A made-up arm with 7 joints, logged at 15 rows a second.
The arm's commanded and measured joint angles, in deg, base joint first. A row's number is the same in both.
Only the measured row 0 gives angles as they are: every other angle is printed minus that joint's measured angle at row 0.
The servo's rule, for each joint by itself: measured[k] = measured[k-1] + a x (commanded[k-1-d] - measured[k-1]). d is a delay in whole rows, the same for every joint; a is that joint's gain. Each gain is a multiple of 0.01, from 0.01 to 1. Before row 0 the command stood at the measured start. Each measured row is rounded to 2 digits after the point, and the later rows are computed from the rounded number. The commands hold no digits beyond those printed.
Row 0, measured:
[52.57, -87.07, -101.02, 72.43, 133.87, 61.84, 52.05]
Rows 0 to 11, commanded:
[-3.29, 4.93, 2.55, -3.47, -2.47, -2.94, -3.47]
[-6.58, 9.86, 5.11, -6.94, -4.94, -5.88, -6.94]
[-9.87, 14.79, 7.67, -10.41, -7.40, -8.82, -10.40]
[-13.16, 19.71, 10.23, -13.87, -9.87, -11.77, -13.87]
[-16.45, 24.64, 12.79, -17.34, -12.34, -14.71, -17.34]
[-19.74, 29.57, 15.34, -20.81, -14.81, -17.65, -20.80]
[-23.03, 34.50, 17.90, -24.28, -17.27, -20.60, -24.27]
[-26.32, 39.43, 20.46, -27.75, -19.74, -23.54, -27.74]
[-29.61, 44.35, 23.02, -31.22, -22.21, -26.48, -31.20]
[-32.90, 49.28, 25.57, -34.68, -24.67, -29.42, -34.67]
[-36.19, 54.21, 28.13, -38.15, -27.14, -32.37, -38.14]
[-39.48, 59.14, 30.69, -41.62, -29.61, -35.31, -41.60]
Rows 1 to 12, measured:
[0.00, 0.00, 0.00, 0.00, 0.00, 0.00, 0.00]
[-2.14, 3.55, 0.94, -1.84, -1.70, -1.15, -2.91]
[-5.03, 8.09, 2.48, -4.54, -3.94, -2.99, -6.30]
[-8.18, 12.91, 4.40, -7.65, -6.33, -5.26, -9.74]
[-11.42, 17.81, 6.56, -10.95, -8.77, -7.80, -13.21]
[-14.69, 22.73, 8.87, -14.34, -11.23, -10.49, -16.68]
[-17.97, 27.65, 11.26, -17.77, -13.70, -13.28, -20.14]
[-21.26, 32.58, 13.72, -21.22, -16.16, -16.13, -23.61]
[-24.55, 37.51, 16.21, -24.68, -18.63, -19.02, -27.08]
[-27.84, 42.43, 18.73, -28.15, -21.10, -21.93, -30.54]
[-31.13, 47.36, 21.26, -31.61, -23.56, -24.85, -34.01]
[-34.42, 52.29, 23.80, -35.08, -26.03, -27.78, -37.48]
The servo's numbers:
d 1
a 0.65 0.72 0.37 0.53 0.69 0.39 0.84

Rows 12 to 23, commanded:
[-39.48, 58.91, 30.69, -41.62, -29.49, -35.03, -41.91]
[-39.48, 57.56, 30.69, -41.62, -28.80, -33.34, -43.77]
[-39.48, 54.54, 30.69, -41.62, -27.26, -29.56, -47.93]
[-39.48, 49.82, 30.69, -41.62, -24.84, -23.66, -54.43]
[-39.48, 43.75, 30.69, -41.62, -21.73, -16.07, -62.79]
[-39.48, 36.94, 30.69, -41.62, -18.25, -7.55, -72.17]
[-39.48, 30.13, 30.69, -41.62, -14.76, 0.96, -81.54]
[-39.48, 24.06, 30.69, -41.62, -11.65, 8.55, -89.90]
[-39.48, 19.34, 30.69, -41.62, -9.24, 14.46, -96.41]
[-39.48, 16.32, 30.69, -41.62, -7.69, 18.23, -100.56]
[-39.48, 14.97, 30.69, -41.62, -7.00, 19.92, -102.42]
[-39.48, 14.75, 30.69, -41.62, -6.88, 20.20, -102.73]
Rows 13 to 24, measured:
[-37.71, 57.22, 26.35, -38.55, -28.50, -30.72, -40.94]
[-38.86, 58.44, 27.96, -40.18, -29.18, -32.40, -41.75]
[-39.26, 57.81, 28.97, -40.94, -28.92, -32.77, -43.45]
[-39.40, 55.46, 29.61, -41.30, -27.77, -31.52, -47.21]
[-39.45, 51.40, 30.01, -41.47, -25.75, -28.45, -53.27]
[-39.47, 45.89, 30.26, -41.55, -22.98, -23.62, -61.27]
[-39.48, 39.45, 30.42, -41.59, -19.72, -17.35, -70.43]
[-39.48, 32.74, 30.52, -41.61, -16.30, -10.21, -79.76]
[-39.48, 26.49, 30.58, -41.62, -13.09, -2.89, -88.28]
[-39.48, 21.34, 30.62, -41.62, -10.43, 3.88, -95.11]
[-39.48, 17.73, 30.65, -41.62, -8.54, 9.48, -99.69]
[-39.48, 15.74, 30.66, -41.62, -7.48, 13.55, -101.98]

